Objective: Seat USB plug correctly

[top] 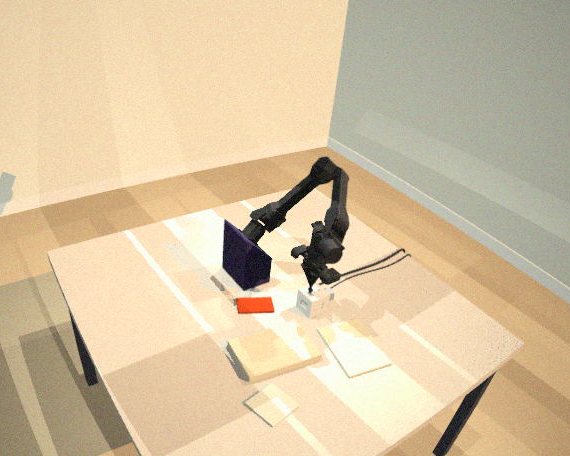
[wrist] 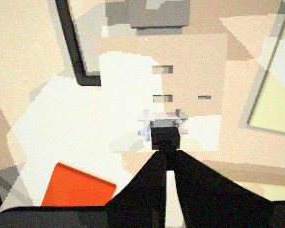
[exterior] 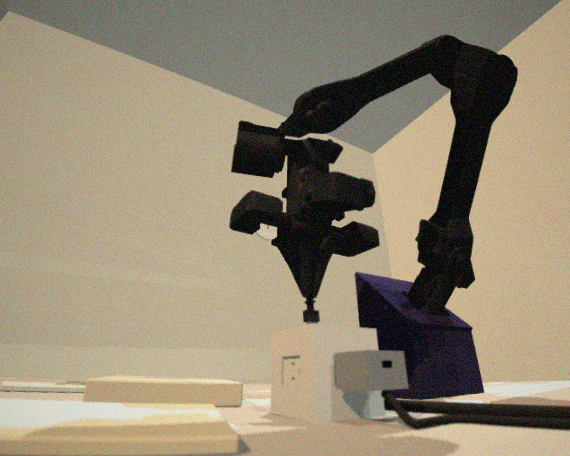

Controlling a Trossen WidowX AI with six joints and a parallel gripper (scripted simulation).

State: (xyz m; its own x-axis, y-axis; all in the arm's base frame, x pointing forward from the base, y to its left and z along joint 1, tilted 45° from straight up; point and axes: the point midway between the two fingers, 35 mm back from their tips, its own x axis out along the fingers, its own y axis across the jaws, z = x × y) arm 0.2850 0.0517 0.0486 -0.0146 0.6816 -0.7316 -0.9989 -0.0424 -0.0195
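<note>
Now: gripper tip 2 cm above the USB plug. The rest, counted from my gripper tip: orange card (14 cm to the right, 11 cm below, 10 cm behind); then book (21 cm to the right, 11 cm ahead, 10 cm below).
</note>
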